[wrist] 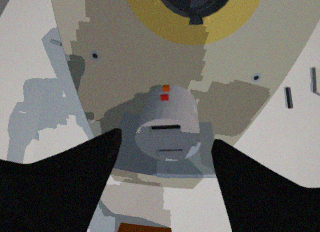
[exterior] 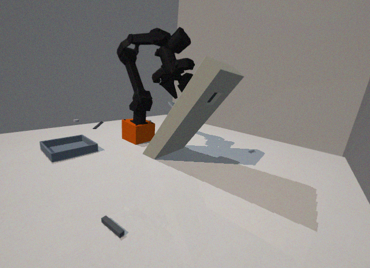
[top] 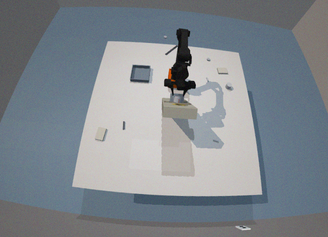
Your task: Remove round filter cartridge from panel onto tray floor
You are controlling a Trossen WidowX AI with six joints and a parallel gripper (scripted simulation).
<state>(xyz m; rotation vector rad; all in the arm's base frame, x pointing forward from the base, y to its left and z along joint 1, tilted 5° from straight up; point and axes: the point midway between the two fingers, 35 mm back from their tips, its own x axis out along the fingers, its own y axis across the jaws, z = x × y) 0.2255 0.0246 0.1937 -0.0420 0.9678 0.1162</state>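
Now: the round filter cartridge 1 cm below my gripper tip and 1 cm ahead of it. Round my gripper tip: tray: 32 cm to the right, 29 cm behind, 23 cm below.
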